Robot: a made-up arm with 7 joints.
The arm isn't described. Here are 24 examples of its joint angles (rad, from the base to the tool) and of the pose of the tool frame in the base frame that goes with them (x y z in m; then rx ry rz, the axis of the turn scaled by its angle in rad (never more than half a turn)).
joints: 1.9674 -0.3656 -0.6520 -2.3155 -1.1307 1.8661 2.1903
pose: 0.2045 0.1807 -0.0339 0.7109 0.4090 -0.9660
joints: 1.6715 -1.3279 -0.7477 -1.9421 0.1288 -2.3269 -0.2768
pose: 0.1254 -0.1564 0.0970 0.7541 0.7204 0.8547
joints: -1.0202 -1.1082 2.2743 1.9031 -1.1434 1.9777 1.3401
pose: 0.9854 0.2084 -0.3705 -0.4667 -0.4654 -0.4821
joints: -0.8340 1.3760 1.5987 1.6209 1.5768 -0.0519 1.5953
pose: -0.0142 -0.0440 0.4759 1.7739 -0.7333 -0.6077
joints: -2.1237 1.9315 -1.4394 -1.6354 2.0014 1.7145 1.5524
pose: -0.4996 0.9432 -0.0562 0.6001 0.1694 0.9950
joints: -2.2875 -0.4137 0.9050 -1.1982 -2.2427 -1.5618 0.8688
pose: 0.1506 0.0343 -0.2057 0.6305 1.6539 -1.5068
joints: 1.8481 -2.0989 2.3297 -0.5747 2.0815 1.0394 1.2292
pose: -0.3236 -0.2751 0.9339 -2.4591 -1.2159 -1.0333
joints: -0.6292 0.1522 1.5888 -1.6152 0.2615 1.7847 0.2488
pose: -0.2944 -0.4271 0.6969 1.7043 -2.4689 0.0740
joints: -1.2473 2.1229 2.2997 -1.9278 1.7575 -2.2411 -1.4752
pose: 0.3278 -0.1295 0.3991 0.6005 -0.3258 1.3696
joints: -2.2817 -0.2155 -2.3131 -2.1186 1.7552 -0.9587 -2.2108
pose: 0.4488 -0.0935 0.1139 0.3138 0.4866 -2.2902
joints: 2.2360 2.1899 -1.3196 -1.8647 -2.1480 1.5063 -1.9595
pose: 0.1167 -0.1876 0.8819 1.9911 2.2253 -0.3435
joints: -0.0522 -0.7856 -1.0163 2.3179 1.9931 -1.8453 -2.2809
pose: -0.2927 0.2547 0.0683 0.7926 -0.5274 1.1524
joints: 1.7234 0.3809 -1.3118 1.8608 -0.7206 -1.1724 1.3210
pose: -0.2354 -0.6070 -0.2252 2.0098 -1.7790 -0.1663
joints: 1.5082 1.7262 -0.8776 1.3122 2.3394 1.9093 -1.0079
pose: -0.4129 -0.2827 0.2930 1.2559 2.1322 -0.6207
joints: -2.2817 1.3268 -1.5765 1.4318 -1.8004 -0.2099 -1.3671
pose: -0.0631 0.5359 -0.3263 -0.7592 1.2802 -2.1335
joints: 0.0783 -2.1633 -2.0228 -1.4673 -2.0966 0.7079 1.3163
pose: -0.5411 -0.0643 0.2115 -0.5055 0.2447 -2.5331
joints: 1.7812 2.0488 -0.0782 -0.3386 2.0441 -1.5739 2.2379
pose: 0.3628 -0.6304 0.5353 1.3120 0.7396 2.4657
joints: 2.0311 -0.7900 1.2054 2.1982 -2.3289 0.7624 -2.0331
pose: -0.1270 -0.4145 -0.6785 -0.1247 -0.2730 -0.8870
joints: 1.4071 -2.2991 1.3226 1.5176 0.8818 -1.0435 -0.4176
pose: -0.6538 -0.0385 0.3048 0.6483 -0.3869 -2.5810
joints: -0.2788 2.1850 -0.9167 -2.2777 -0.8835 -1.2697 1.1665
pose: -0.5391 -0.1556 0.5198 0.9438 0.1026 2.8141
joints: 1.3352 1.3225 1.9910 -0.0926 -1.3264 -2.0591 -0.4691
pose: -0.2697 0.0323 0.2175 0.6831 -0.7614 -2.4910
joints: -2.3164 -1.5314 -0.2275 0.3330 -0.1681 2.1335 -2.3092
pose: 1.3440 0.4384 0.4501 0.4394 -1.9947 1.3765
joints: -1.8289 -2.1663 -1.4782 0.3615 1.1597 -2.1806 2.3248
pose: 0.2834 0.4294 1.1797 0.7719 1.3367 0.3440
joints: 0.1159 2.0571 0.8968 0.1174 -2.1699 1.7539 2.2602
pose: -0.3515 0.5993 0.3495 0.5710 -0.3186 -0.1175
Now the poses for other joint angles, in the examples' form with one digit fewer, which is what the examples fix.
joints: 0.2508 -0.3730 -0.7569 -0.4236 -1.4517 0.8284 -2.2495
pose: -0.873 0.186 0.674 -2.979 -0.491 -0.468
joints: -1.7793 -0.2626 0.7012 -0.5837 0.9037 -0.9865 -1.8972
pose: -0.015 0.372 0.101 -1.472 -0.300 0.529
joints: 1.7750 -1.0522 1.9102 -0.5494 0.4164 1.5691 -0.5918
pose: -0.282 0.198 -0.627 0.865 0.259 -2.154
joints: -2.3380 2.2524 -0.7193 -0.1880 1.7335 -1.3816 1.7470
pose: 0.283 0.734 0.306 -0.750 -0.725 -0.276
